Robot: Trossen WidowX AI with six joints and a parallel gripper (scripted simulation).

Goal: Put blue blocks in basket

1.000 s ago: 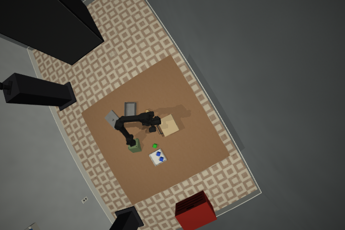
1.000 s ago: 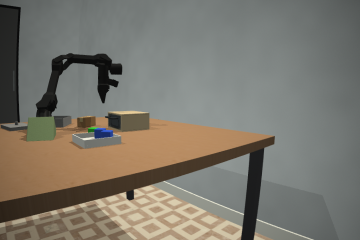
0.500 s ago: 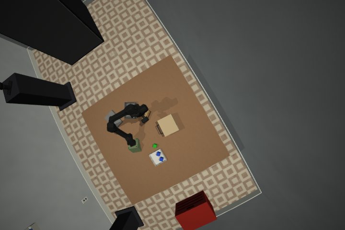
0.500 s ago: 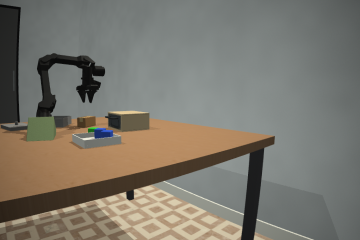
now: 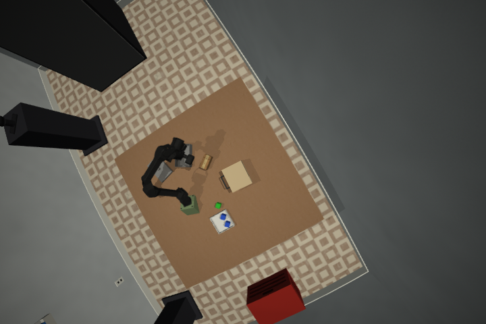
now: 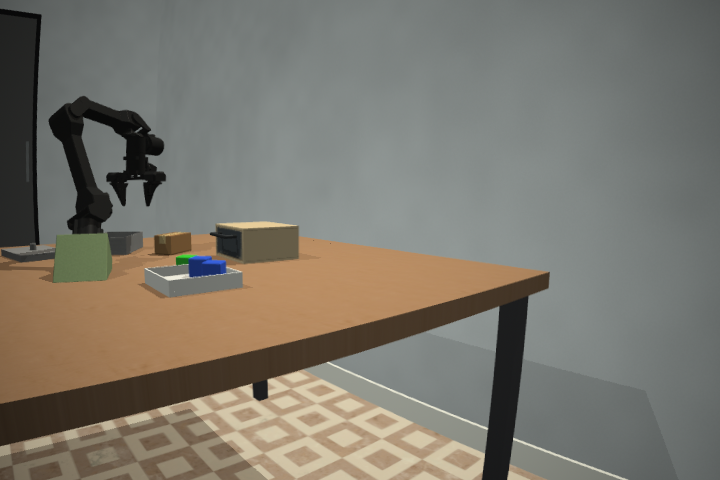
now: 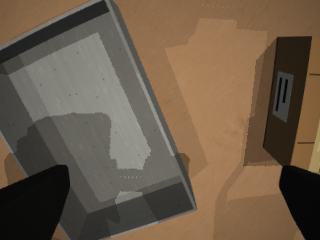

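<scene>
The grey lidded box is 30 cm behind my hand, 15 cm below it and 2 cm to the left of it. Round my hand: brown box: 13 cm below, 9 cm to the right, 9 cm ahead; white basket: 57 cm to the right, 16 cm below, 1 cm ahead; tan drawer unit: 29 cm to the right, 28 cm ahead, 13 cm below.
</scene>
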